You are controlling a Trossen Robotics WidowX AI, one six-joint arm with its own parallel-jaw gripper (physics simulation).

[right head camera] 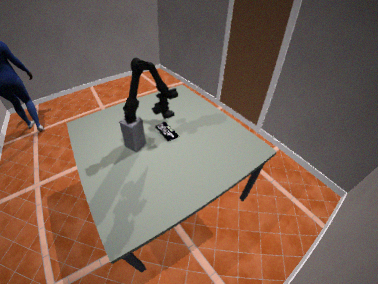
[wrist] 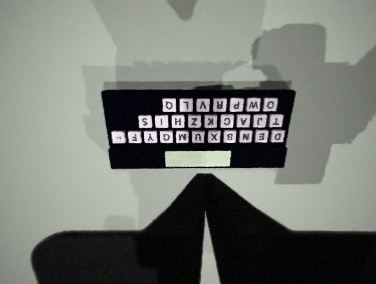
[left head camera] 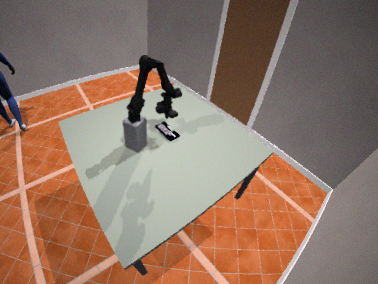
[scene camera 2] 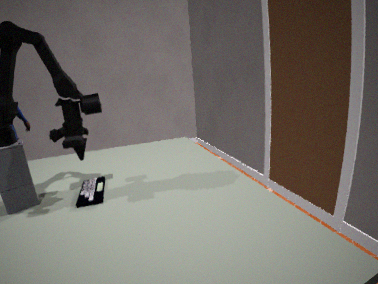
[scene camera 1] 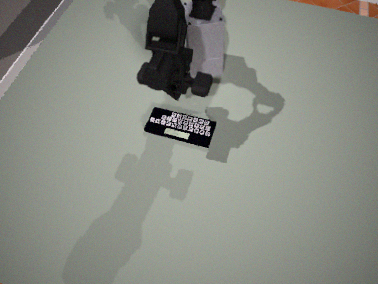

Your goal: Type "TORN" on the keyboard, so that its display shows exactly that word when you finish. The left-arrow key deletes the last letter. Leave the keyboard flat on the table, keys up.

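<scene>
The black keyboard [left head camera: 167, 131] [right head camera: 166, 131] [scene camera 1: 200, 141] [scene camera 2: 90, 193] [wrist: 120, 100] lies flat on the table, keys up. In the wrist view it appears upside down; its pale display [wrist: 197, 158] shows no letters that I can make out. There, the T key [wrist: 276, 121] is at the right end of the middle row, O [wrist: 270, 104] and R [wrist: 220, 105] are in the top row, N [wrist: 245, 136] and the left-arrow key [wrist: 118, 137] in the bottom row. My gripper [scene camera 1: 176, 98] [scene camera 2: 81, 159] [wrist: 203, 180] is shut, empty, pointing down and well above the table, apart from the keyboard.
The arm's grey base block [left head camera: 135, 135] [right head camera: 133, 135] [scene camera 1: 205, 50] [scene camera 2: 17, 177] stands on the pale green table [left head camera: 175, 190] [right head camera: 170, 190] beside the keyboard. A person in blue [left head camera: 7, 97] [right head camera: 17, 82] stands on the floor beyond the table. Arm shadows fall across the table.
</scene>
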